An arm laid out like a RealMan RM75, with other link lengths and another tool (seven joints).
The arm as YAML. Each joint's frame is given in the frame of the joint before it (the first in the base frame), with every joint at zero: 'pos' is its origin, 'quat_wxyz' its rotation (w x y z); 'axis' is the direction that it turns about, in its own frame. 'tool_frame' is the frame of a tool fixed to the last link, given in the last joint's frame.
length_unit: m
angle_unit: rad
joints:
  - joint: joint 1
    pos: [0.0, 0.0, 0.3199]
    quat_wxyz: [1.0, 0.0, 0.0, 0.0]
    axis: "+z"
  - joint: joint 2
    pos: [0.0, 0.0, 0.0]
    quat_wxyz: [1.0, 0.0, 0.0, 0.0]
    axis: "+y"
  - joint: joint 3
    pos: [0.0, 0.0, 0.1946]
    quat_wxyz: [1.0, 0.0, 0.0, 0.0]
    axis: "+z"
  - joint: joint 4
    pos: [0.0, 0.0, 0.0]
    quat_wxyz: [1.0, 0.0, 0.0, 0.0]
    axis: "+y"
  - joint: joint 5
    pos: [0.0, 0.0, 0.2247]
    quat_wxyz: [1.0, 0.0, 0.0, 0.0]
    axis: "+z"
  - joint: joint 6
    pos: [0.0, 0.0, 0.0]
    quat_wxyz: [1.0, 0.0, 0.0, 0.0]
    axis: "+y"
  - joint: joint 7
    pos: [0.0, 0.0, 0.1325]
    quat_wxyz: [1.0, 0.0, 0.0, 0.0]
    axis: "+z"
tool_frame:
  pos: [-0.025, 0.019, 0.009]
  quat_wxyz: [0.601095, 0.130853, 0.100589, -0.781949]
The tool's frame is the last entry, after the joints.
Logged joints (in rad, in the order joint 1, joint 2, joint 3, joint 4, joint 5, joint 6, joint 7), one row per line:
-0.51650, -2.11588, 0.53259, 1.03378, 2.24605, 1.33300, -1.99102
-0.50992, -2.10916, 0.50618, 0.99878, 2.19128, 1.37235, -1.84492
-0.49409, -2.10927, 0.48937, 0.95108, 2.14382, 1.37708, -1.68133
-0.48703, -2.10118, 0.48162, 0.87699, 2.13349, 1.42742, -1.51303
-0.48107, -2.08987, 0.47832, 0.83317, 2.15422, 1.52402, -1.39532
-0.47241, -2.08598, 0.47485, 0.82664, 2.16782, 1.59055, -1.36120
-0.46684, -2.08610, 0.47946, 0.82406, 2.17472, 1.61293, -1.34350
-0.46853, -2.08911, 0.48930, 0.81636, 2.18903, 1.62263, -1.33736
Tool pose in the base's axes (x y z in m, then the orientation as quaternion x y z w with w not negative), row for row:
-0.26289, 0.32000, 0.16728, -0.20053, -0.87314, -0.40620, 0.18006
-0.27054, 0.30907, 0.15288, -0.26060, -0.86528, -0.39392, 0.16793
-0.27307, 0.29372, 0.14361, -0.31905, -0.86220, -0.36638, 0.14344
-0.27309, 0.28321, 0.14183, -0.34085, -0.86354, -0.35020, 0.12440
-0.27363, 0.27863, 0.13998, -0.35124, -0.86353, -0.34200, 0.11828
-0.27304, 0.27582, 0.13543, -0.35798, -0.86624, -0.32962, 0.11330
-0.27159, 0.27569, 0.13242, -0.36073, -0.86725, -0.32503, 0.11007
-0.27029, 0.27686, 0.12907, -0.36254, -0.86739, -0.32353, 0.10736
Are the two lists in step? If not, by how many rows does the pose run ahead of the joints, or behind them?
The pose runs 2 rows ahead of the joints: the pose in row i belongs to the joints in row i + 2.
